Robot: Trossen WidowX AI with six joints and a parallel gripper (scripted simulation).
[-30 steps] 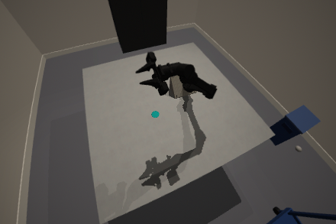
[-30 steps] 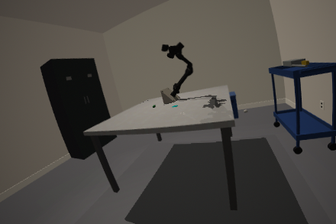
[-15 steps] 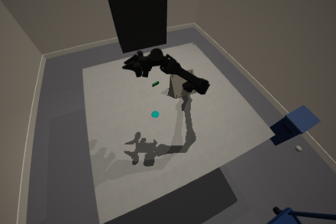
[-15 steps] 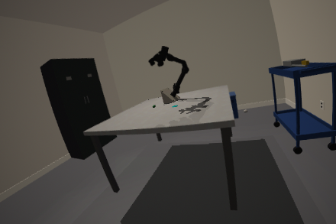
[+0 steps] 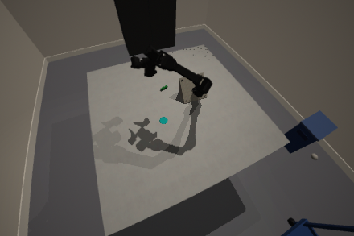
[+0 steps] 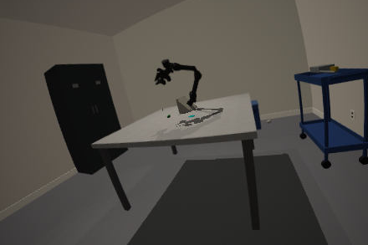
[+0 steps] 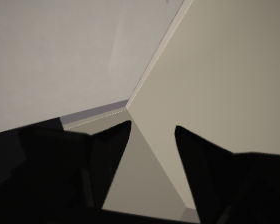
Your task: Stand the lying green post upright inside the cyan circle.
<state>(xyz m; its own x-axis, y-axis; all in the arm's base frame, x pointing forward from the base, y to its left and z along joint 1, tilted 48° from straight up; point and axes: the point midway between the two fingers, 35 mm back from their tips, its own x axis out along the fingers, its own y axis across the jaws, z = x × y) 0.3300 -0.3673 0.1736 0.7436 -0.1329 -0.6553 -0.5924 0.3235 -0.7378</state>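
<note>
The green post lies 36 cm below my gripper tip, 22 cm behind it and 5 cm to the right of it. Also, from my gripper tip: cyan circle: 37 cm below, 23 cm to the left, 7 cm behind.
</note>
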